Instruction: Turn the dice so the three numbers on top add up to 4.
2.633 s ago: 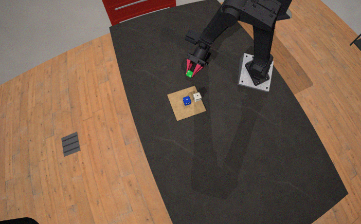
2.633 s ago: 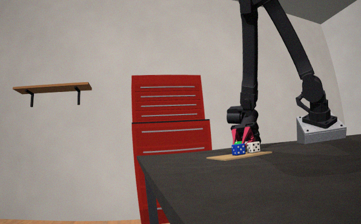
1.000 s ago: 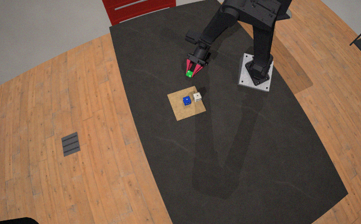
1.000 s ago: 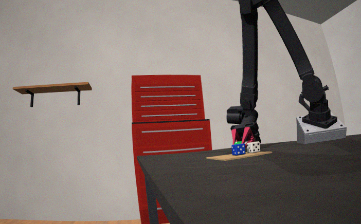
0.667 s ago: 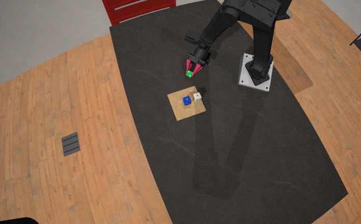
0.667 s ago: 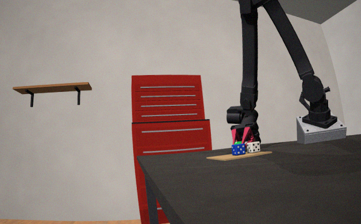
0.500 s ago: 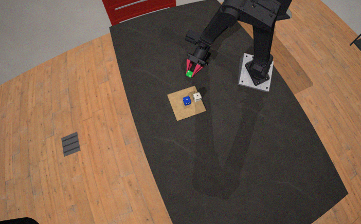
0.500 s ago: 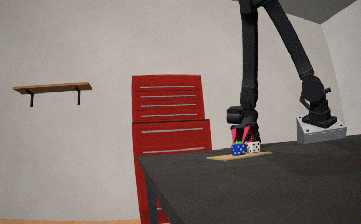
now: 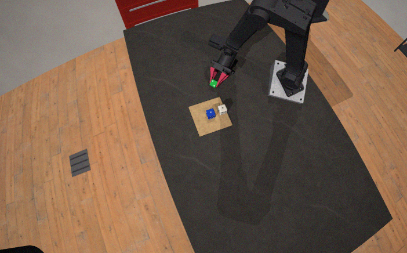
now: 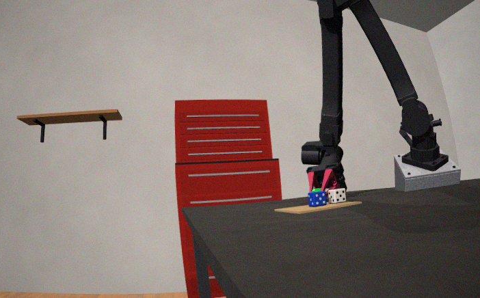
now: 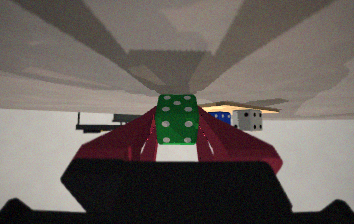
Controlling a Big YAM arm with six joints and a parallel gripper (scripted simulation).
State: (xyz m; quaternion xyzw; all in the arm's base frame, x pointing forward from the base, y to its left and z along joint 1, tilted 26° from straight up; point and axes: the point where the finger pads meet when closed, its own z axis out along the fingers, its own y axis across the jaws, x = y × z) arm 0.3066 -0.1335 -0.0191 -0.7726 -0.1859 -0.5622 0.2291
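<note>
The green die lies right at my hand. The rest, counted from my hand: blue die: 7 cm ahead, 13 cm to the left; then white die: 2 cm ahead, 13 cm to the left; then tan mat: 7 cm ahead, 13 cm to the left, 2 cm below.
</note>
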